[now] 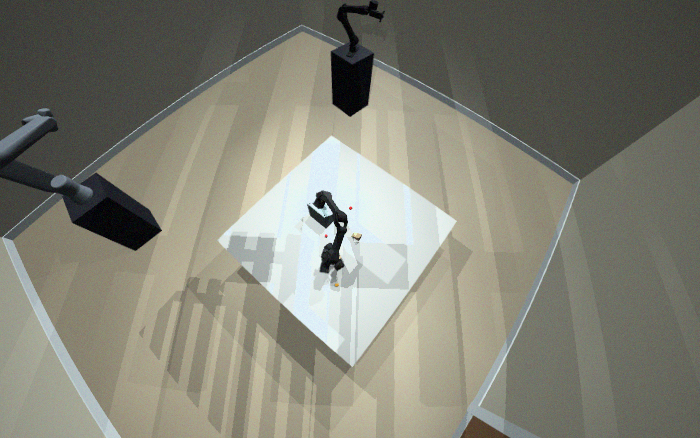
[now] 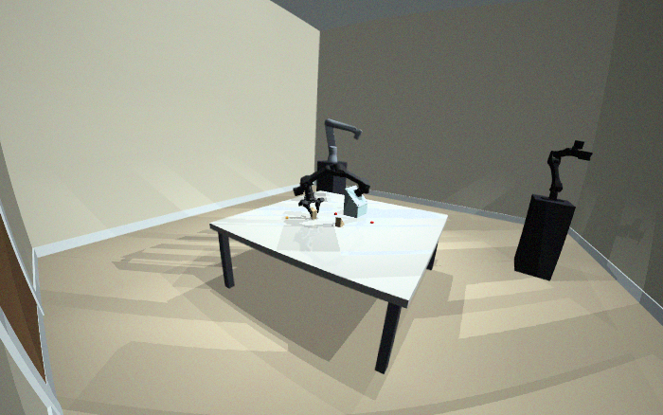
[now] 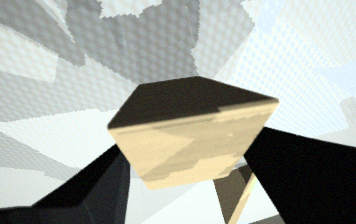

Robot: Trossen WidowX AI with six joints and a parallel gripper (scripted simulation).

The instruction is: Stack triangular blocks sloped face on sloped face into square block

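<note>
Now: the tan block 2 cm to the right of my gripper tip and 1 cm above it. From my gripper tip the other things lie so: red cube: 19 cm behind, 4 cm to the left, 3 cm below; then orange cube: 14 cm to the right, 13 cm ahead, 4 cm below.
</note>
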